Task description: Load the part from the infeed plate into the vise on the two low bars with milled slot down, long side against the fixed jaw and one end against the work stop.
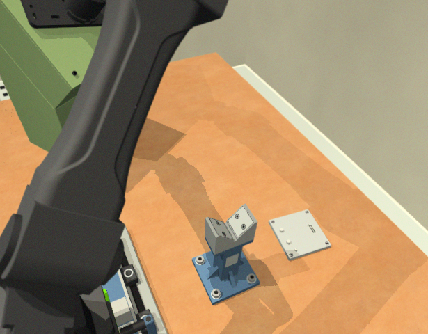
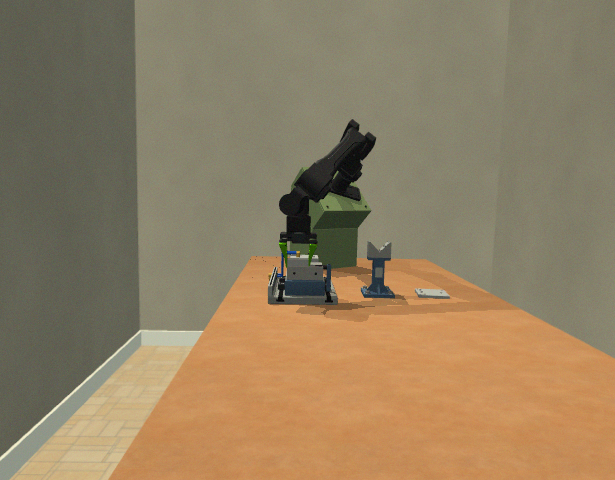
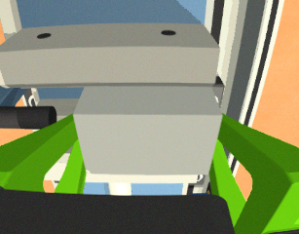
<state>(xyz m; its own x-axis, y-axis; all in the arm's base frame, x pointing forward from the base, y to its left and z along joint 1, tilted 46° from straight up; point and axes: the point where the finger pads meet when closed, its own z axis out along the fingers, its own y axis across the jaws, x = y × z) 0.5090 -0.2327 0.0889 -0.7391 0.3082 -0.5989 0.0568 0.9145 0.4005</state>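
Now: hand right at the grey part. The rest, counted from my hand: fixed jaw (30 mm ahead, 20 mm to the left, 20 mm below); then moving jaw (30 mm behind, 20 mm to the left, 20 mm below); then work stop (10 mm ahead, 70 mm to the left).
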